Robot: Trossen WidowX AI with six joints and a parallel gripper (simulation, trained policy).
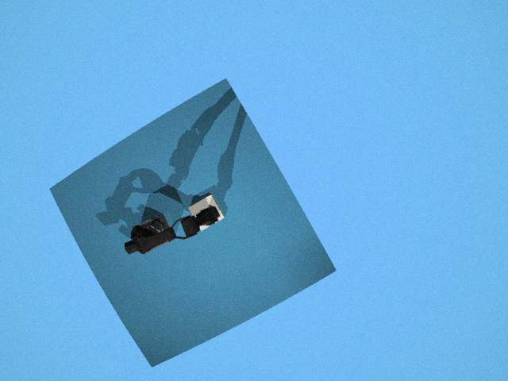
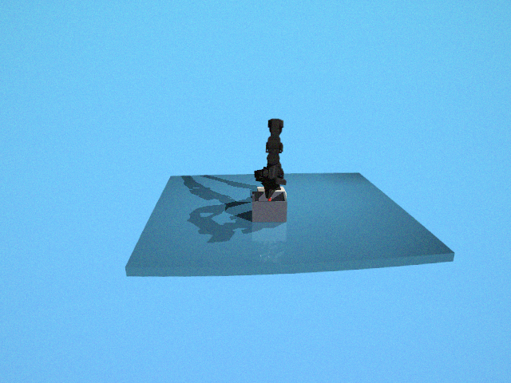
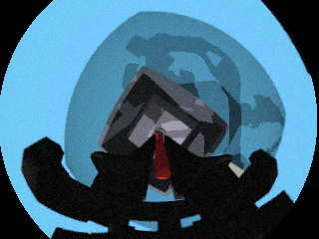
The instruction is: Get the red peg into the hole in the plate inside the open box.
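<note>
The red peg is 10 mm to the left of my gripper tip, 10 mm behind it and 10 mm above it. The rest, counted from my gripper tip: grey box (60 mm below, 10 mm to the left); then plate (40 mm below, 10 mm to the left).
</note>
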